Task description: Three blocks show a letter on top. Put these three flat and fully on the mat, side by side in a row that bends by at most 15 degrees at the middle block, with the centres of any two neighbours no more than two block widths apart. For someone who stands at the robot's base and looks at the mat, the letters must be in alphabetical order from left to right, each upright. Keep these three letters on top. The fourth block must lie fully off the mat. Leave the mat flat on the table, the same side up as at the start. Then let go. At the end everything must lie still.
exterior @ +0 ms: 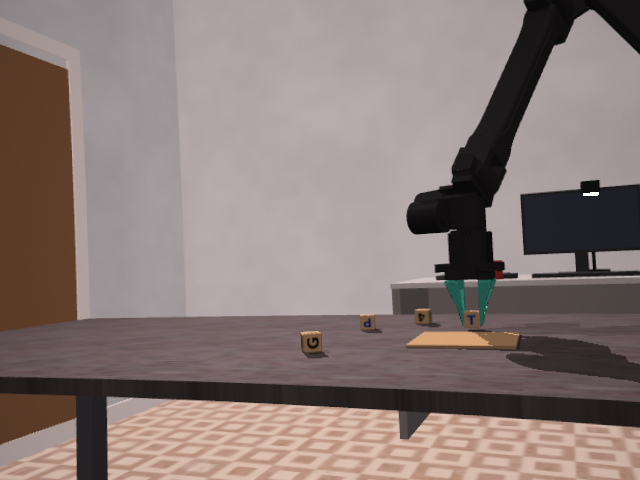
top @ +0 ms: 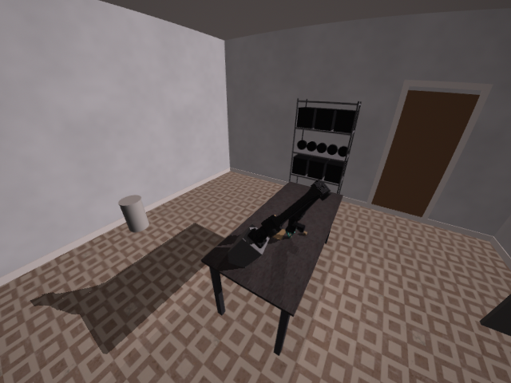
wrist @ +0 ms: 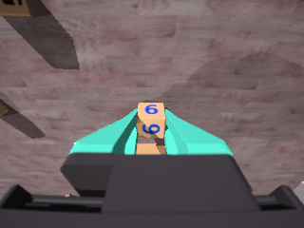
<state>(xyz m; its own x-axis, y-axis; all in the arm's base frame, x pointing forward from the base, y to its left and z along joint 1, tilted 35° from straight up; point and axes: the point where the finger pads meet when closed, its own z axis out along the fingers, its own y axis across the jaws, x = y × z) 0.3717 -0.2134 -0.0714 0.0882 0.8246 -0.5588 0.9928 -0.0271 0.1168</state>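
Right now the block is right at my hand. From my hand the other things lie so: mat (120 mm to the left, 10 mm below).
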